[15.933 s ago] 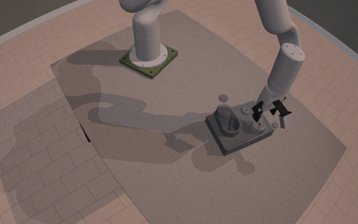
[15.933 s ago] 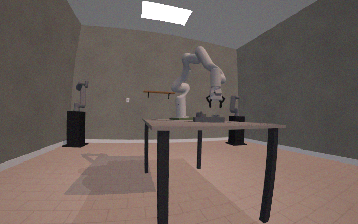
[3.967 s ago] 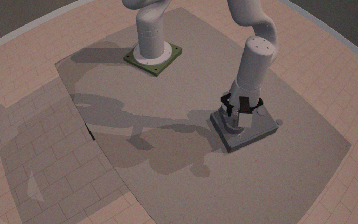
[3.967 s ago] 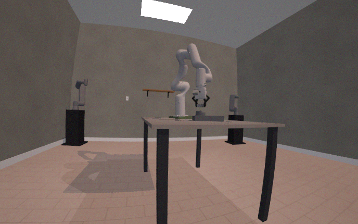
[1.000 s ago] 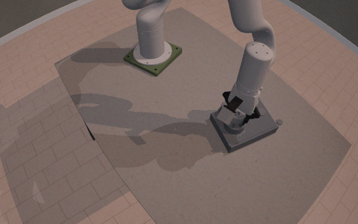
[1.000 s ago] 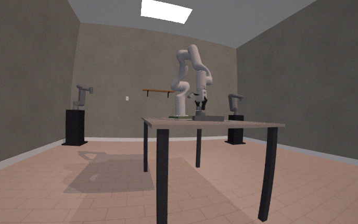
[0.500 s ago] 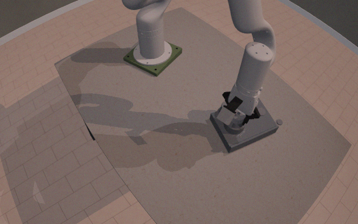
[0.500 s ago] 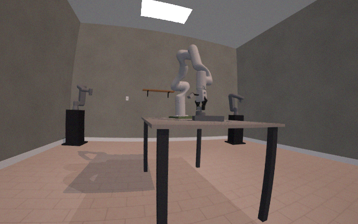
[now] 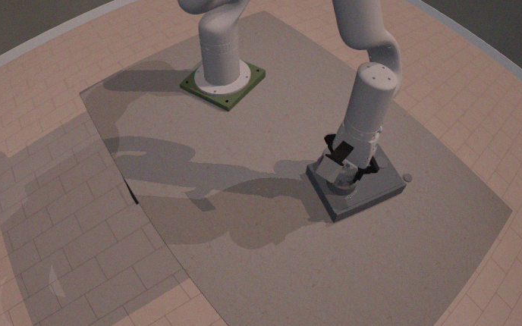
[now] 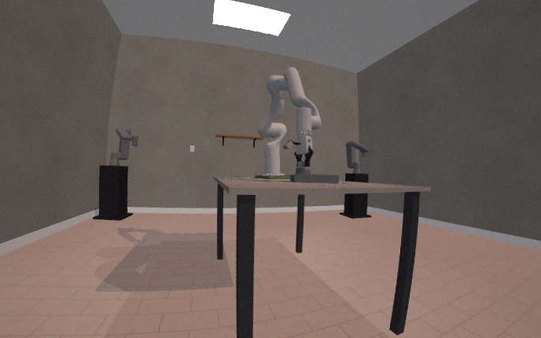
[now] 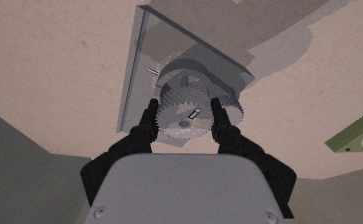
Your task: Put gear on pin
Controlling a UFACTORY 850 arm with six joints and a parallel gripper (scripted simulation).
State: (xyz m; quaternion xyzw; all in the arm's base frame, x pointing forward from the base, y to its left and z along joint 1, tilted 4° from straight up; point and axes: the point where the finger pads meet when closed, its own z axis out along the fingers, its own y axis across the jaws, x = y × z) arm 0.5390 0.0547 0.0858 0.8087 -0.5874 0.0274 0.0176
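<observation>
Right now the grey gear is right at my hand. The rest, counted from my hand: plain disc 15 cm to the left, 6 cm below, 2 cm ahead; then small grey disc 15 cm behind, 10 cm to the left, 10 cm below.
</observation>
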